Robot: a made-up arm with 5 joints. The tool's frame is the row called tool.
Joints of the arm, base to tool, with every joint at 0 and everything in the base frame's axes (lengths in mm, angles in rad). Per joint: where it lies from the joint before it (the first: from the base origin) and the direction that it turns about. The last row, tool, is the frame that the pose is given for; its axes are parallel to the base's.
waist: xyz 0 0 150 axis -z
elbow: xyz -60 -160 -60 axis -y
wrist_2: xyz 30 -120 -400 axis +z
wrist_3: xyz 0 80 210 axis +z
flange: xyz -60 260 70 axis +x
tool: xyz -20 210 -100
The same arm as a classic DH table. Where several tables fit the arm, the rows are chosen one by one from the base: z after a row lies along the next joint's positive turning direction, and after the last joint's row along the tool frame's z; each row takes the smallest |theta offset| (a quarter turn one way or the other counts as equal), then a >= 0, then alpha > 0; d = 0 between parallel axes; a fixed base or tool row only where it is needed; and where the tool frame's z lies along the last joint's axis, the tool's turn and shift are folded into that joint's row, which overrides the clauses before.
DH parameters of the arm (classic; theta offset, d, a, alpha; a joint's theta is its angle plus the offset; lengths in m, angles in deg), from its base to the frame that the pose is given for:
base (fixed): 0 0 0 180
waist: 0 -0.09 -0.06 -90
elbow: 0 0.28 0.03 -90
wrist_2: 90 0 0.08 0
wrist_3: 0 -0.12 0.26 90
flange: 0 -0.08 0.21 -90
tool (fixed): -90 -0.1 0 0

